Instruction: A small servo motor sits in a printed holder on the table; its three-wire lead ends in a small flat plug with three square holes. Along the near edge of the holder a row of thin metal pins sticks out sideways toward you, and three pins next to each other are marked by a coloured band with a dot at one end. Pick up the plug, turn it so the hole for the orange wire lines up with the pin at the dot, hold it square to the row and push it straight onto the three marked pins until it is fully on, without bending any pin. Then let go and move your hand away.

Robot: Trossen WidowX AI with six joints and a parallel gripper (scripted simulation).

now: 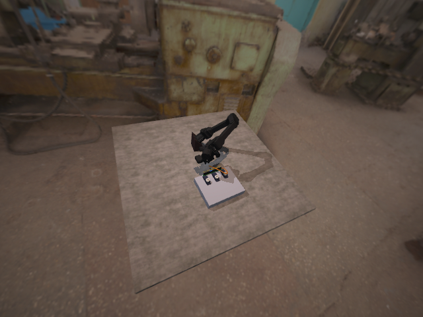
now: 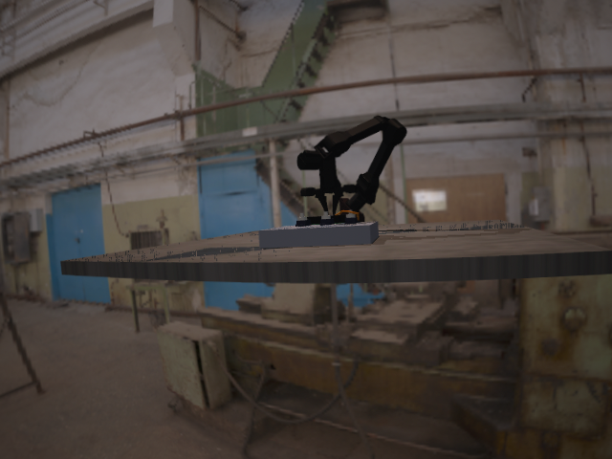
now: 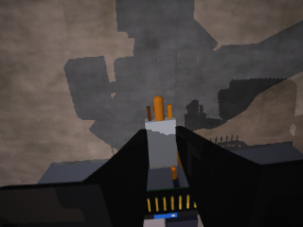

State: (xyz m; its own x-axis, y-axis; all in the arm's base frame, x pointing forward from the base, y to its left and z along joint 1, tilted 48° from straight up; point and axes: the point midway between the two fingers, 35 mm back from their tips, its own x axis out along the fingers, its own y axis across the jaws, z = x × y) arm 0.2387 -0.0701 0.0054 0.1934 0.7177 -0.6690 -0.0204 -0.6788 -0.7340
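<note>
My gripper tip is 8 cm short of the blue band. Round my gripper tip: grey holder: 24 cm ahead, 1 cm to the left, 5 cm below; dark servo: 13 cm ahead, 1 cm to the left, 2 cm below.
</note>
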